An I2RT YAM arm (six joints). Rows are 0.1 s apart.
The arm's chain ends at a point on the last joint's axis. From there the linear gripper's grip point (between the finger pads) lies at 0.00 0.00 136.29 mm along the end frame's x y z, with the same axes.
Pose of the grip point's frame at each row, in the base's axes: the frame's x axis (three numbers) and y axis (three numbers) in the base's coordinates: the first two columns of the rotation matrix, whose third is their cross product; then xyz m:
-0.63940, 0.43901, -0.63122, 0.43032, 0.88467, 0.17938, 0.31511, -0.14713, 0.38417
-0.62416, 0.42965, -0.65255, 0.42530, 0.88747, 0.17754, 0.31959, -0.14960, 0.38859
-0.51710, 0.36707, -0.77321, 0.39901, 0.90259, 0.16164, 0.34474, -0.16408, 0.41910
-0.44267, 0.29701, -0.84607, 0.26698, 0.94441, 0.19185, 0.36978, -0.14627, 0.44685
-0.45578, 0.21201, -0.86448, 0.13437, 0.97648, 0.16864, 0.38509, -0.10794, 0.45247
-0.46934, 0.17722, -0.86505, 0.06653, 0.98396, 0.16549, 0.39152, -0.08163, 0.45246
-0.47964, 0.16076, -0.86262, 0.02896, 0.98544, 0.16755, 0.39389, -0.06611, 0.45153
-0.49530, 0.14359, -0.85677, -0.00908, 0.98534, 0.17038, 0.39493, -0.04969, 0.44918
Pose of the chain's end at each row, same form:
-0.63940, 0.43901, -0.63122, 0.43032, 0.88467, 0.17938, 0.22827, -0.12574, 0.48701
-0.62416, 0.42965, -0.65255, 0.42530, 0.88747, 0.17754, 0.23027, -0.12688, 0.48899
-0.51710, 0.36707, -0.77321, 0.39901, 0.90259, 0.16164, 0.24154, -0.13342, 0.50267
-0.44267, 0.29701, -0.84607, 0.26698, 0.94441, 0.19185, 0.25311, -0.12706, 0.51463
-0.45578, 0.21201, -0.86448, 0.13437, 0.97648, 0.16864, 0.26517, -0.10258, 0.51701
-0.46934, 0.17722, -0.86505, 0.06653, 0.98396, 0.16549, 0.27152, -0.08437, 0.51701
-0.47964, 0.16076, -0.86262, 0.02896, 0.98544, 0.16755, 0.27436, -0.07366, 0.51658
-0.49530, 0.14359, -0.85677, -0.00908, 0.98534, 0.17038, 0.27654, -0.06225, 0.51552

